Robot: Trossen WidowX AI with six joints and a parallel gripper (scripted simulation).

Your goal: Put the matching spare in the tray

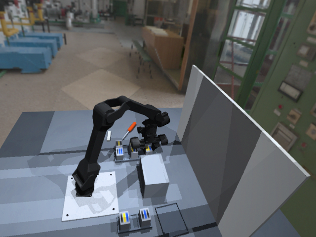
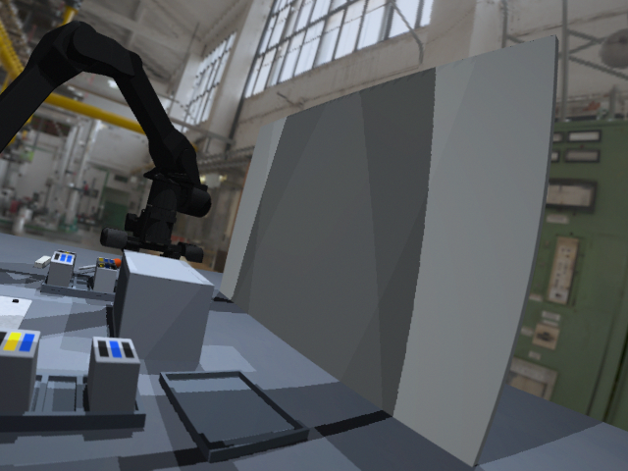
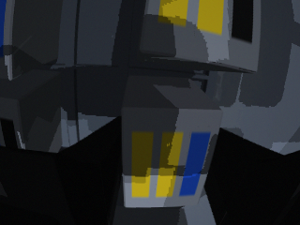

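Now: gripper tip 80 mm short of the flat tray, 350 mm to the left of it and 10 mm above it. The rest, counted from my gripper tip: grey panel (240 mm ahead, 140 mm to the right, 210 mm above); then mounted unit (10 mm ahead, 160 mm to the right, 30 mm above); then yellow-yellow-black spare (10 mm behind, 60 mm to the left, 30 mm above).
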